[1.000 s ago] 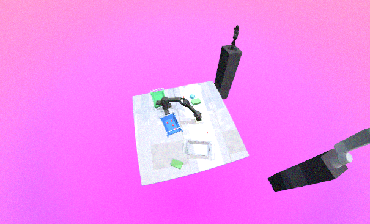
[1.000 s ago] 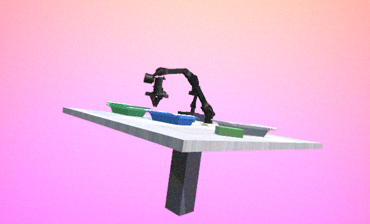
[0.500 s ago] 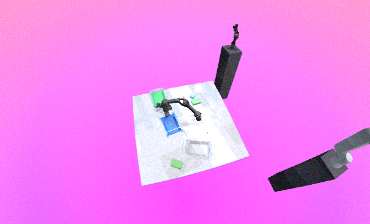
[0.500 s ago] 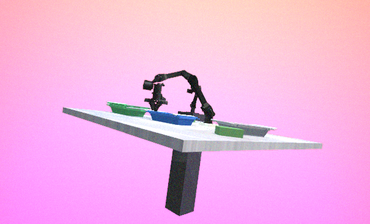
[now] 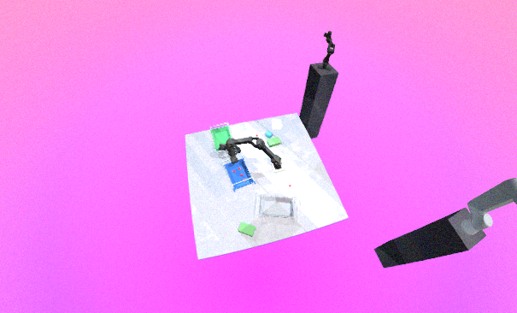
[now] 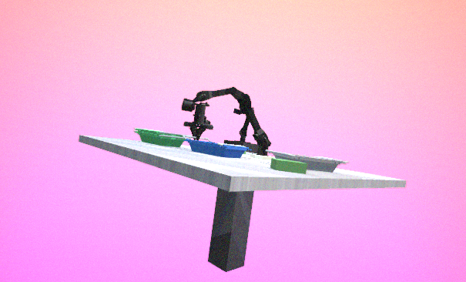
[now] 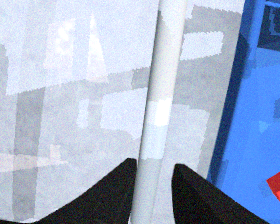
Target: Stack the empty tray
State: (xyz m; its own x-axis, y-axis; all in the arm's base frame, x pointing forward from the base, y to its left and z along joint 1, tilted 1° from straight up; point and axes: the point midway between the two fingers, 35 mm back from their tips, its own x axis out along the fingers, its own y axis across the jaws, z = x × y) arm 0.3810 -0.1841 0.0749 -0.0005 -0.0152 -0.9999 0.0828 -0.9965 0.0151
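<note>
Right now my gripper tip is 570 mm to the right of the grey tray, 230 mm past it and 10 mm above it. The rest, counted from my gripper tip: white block: 580 mm behind, 330 mm to the right, 50 mm below; then cyan block: 430 mm behind, 200 mm to the right, 30 mm below.
</note>
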